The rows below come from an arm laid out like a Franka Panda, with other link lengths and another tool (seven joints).
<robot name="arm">
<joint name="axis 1" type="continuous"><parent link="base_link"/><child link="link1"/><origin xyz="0.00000 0.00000 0.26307"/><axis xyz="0 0 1"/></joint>
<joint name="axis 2" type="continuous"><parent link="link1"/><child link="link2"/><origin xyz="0.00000 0.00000 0.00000"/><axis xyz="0 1 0"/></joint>
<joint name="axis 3" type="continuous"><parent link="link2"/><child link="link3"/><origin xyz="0.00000 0.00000 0.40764"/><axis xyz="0 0 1"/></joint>
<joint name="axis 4" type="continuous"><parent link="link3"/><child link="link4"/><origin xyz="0.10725 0.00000 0.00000"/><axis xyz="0 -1 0"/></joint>
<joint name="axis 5" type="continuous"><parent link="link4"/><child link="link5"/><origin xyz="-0.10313 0.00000 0.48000"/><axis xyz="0 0 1"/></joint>
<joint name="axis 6" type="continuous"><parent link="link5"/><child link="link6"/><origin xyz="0.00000 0.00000 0.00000"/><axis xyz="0 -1 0"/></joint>
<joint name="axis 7" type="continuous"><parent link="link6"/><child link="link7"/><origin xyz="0.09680 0.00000 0.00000"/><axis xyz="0 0 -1"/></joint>
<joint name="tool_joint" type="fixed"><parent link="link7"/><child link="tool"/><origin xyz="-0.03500 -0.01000 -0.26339" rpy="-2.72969 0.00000 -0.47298"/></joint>
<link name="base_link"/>
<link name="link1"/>
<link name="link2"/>
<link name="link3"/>
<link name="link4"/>
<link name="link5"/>
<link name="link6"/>
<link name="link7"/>
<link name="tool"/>
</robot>
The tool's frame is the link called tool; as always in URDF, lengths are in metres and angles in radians. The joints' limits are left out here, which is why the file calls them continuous.
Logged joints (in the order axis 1, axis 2, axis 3, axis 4, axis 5, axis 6, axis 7), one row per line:
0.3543, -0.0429, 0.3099, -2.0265, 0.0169, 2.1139, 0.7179
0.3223, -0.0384, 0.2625, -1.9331, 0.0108, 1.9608, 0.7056
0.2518, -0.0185, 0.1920, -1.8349, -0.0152, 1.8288, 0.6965
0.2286, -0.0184, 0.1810, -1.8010, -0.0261, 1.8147, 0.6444
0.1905, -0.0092, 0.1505, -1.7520, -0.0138, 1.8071, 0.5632
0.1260, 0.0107, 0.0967, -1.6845, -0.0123, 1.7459, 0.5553
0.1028, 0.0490, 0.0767, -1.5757, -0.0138, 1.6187, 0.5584
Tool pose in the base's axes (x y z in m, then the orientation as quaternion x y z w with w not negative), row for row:
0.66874, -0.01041, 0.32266, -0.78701, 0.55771, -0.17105, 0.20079
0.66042, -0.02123, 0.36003, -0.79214, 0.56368, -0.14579, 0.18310
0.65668, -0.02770, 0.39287, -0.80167, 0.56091, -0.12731, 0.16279
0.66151, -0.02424, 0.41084, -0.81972, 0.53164, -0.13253, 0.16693
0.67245, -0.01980, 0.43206, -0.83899, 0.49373, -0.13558, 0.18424
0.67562, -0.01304, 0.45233, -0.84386, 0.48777, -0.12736, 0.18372
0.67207, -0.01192, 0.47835, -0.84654, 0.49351, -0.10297, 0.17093
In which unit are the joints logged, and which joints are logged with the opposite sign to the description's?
The joints are logged in radians. Opposite sign: axis 1.
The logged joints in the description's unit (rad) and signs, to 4 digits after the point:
-0.3543, -0.0429, 0.3099, -2.0265, 0.0169, 2.1139, 0.7179
-0.3223, -0.0384, 0.2625, -1.9331, 0.0108, 1.9608, 0.7056
-0.2518, -0.0185, 0.1920, -1.8349, -0.0152, 1.8288, 0.6965
-0.2286, -0.0184, 0.1810, -1.8010, -0.0261, 1.8147, 0.6444
-0.1905, -0.0092, 0.1505, -1.7520, -0.0138, 1.8071, 0.5632
-0.1260, 0.0107, 0.0967, -1.6845, -0.0123, 1.7459, 0.5553
-0.1028, 0.0490, 0.0767, -1.5757, -0.0138, 1.6187, 0.5584

